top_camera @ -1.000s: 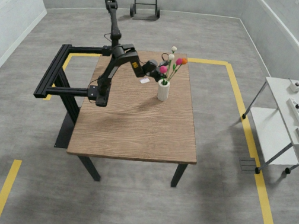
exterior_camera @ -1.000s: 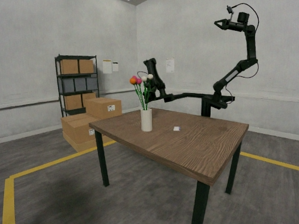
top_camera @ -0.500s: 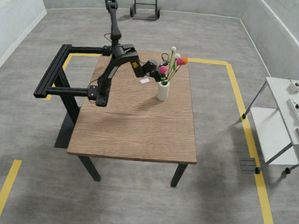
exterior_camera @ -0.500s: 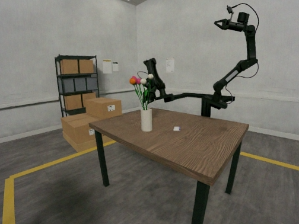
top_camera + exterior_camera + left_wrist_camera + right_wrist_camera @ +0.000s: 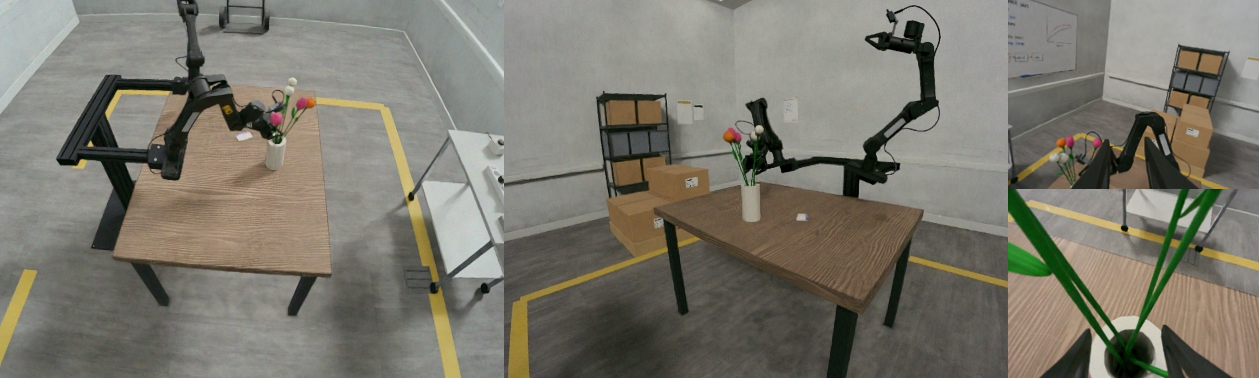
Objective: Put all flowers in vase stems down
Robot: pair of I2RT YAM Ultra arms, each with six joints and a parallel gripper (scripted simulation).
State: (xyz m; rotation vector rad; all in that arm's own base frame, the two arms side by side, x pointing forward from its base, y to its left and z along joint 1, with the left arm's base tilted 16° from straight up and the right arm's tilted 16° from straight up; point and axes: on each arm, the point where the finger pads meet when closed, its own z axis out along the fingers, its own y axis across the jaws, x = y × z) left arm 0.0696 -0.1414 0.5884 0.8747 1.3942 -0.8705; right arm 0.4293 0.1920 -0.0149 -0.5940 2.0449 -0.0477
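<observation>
Now: right hand 90 mm short of the orange flower, 20 mm to the left of it and 130 mm below it. Round my right hand: small white card 160 mm behind, 180 mm to the left, 220 mm below.
</observation>
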